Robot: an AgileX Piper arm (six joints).
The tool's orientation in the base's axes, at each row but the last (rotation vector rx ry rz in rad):
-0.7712, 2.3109, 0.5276
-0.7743, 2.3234, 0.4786
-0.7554, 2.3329, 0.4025
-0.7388, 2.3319, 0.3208
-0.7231, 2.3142, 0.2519
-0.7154, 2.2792, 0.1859
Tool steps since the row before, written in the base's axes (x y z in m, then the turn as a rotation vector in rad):
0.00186, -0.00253, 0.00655, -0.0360, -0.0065, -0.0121
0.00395, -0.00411, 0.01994, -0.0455, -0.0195, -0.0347
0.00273, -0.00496, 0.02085, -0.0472, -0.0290, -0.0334
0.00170, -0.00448, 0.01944, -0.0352, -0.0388, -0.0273
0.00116, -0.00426, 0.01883, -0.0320, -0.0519, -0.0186
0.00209, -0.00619, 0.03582, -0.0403, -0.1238, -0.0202
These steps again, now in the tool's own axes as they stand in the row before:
-0.00462, -0.00200, -0.00523, 0.0332, 0.0163, -0.0108
-0.01412, -0.00296, -0.01490, 0.0595, 0.0094, -0.0051
-0.01345, -0.00376, -0.01648, 0.0636, 0.0031, -0.0113
-0.01199, -0.00400, -0.01553, 0.0563, -0.0117, -0.0136
-0.01146, -0.00453, -0.01490, 0.0542, -0.0245, -0.0230
-0.02304, -0.00898, -0.02673, 0.0917, -0.0799, -0.0507

